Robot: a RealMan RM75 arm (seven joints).
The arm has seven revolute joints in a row. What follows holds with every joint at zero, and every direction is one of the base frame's.
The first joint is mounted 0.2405 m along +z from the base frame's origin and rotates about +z.
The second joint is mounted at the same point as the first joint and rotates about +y.
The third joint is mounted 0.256 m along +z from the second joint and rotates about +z.
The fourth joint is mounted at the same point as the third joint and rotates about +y.
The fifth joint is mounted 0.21 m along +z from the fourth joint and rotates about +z.
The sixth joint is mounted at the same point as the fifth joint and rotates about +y.
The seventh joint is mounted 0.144 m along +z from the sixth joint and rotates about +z.
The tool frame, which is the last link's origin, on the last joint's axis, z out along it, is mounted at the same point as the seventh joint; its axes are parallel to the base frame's.
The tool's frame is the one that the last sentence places.
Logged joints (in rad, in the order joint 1, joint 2, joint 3, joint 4, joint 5, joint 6, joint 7), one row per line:
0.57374 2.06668 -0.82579 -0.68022 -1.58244 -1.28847 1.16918
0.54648 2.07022 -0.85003 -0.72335 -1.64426 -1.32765 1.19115
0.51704 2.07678 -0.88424 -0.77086 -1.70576 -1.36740 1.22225
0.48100 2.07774 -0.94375 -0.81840 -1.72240 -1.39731 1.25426
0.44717 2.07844 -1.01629 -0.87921 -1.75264 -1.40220 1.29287
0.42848 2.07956 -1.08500 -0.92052 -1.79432 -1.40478 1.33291
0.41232 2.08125 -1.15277 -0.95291 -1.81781 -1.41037 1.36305
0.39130 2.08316 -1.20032 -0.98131 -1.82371 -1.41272 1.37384
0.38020 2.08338 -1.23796 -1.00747 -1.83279 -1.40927 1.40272
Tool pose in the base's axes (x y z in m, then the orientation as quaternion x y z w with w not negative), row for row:
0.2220 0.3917 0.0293 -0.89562 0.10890 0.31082 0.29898
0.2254 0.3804 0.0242 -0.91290 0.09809 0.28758 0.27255
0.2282 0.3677 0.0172 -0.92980 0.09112 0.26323 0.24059
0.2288 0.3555 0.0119 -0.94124 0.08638 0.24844 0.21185
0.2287 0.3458 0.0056 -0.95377 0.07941 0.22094 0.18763
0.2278 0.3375 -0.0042 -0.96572 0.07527 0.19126 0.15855
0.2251 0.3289 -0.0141 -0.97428 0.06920 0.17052 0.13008
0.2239 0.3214 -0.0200 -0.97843 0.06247 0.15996 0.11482
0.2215 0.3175 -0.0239 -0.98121 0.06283 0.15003 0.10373
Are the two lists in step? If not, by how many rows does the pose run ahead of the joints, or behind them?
They are in step.
